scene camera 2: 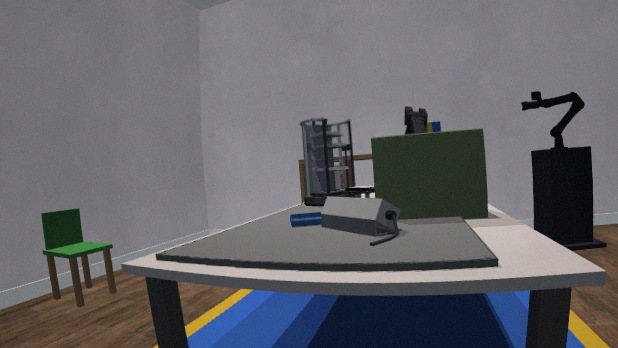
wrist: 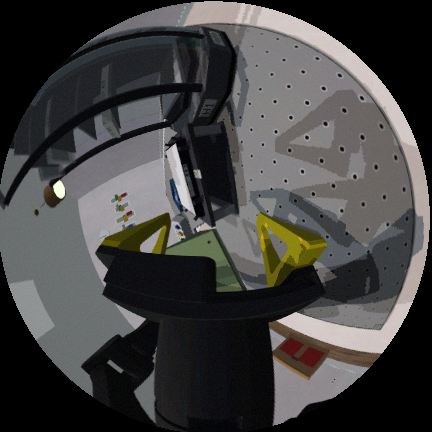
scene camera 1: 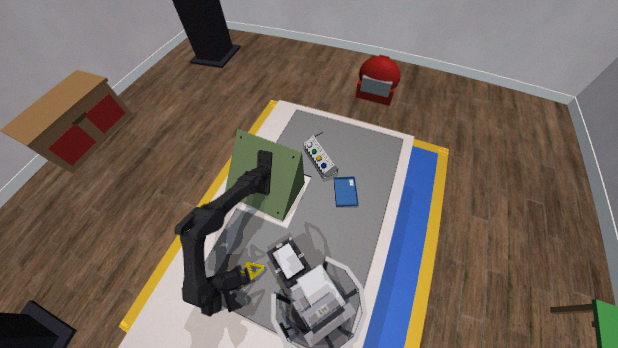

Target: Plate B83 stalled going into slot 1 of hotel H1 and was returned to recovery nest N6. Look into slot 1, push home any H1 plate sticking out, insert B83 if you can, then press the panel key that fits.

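Frame: origin at the arm's base, x back, y left, z down, level; centimetres.
Seen in the pictures: gripper, fingertip midpoint: [wrist: 213,216] [scene camera 1: 259,270]; arm's base, link origin: [scene camera 2: 423,168] [scene camera 1: 264,172].
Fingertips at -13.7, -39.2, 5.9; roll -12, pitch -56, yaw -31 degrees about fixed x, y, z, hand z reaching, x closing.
Note:
Offsets run from my fingertips to a thing's top centre, as dx, dy, dz. "pt": to the spot under its first point. Level surfaces: height alone.
Hotel H1 @(-25.7, -5.9, -32.7) [scene camera 1: 322,310] [scene camera 2: 325,157] [wrist: 220,65] is a clear-walled rack with dark posts and several levels. In the wrist view, a light labelled piece @(pt -16.6, -3.1, -7.6) [wrist: 110,123] reaches toward its open side; I cannot tell its slot, and slot 1's inside is not clear. A white-topped plate @(-9.4, +7.3, +0.6) [scene camera 1: 289,260] [wrist: 181,180], apparently B83, lies in the dark nest [scene camera 1: 274,259] [wrist: 215,170] beside H1. The grey panel @(-6.1, +62.7, -0.4) [scene camera 1: 327,164] [scene camera 2: 350,215] has white, green, yellow and blue keys. My gripper [scene camera 1: 257,272] [wrist: 213,216] is open and empty, with yellow fingers, beside the nest.
A green wedge block [scene camera 1: 245,150] [scene camera 2: 430,175] [wrist: 212,250] carries the arm's base. A blue tray @(-23.6, +48.1, +6.2) [scene camera 1: 346,192] [scene camera 2: 305,219] [wrist: 174,194] lies between the panel and the nest. A cable @(pt +0.9, +79.2, +7.9) [scene camera 2: 384,241] trails from the panel. The perforated grey board @(dz +8.0) [scene camera 1: 370,145] [scene camera 2: 300,255] [wrist: 310,65] covers much of the table.

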